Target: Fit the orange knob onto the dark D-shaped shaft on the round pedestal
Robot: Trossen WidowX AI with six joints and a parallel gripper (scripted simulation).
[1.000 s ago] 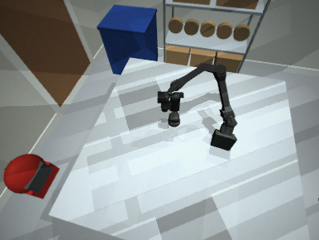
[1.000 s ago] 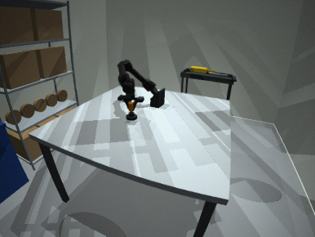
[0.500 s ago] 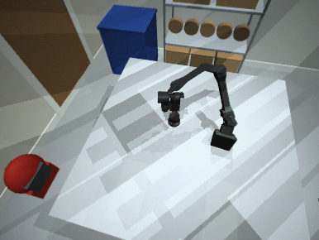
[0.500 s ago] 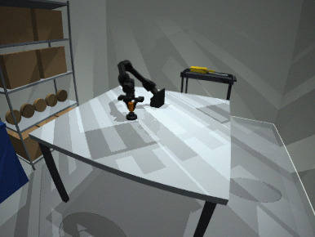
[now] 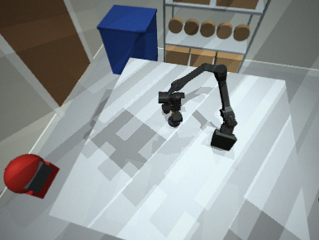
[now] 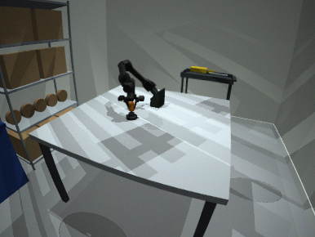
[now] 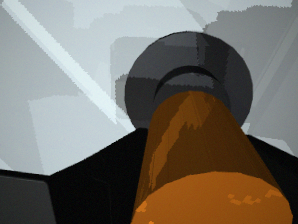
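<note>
The orange knob lies 2 cm above my gripper tip. From my gripper tip the other things lie so: dark round pedestal: 4 cm below.
</note>
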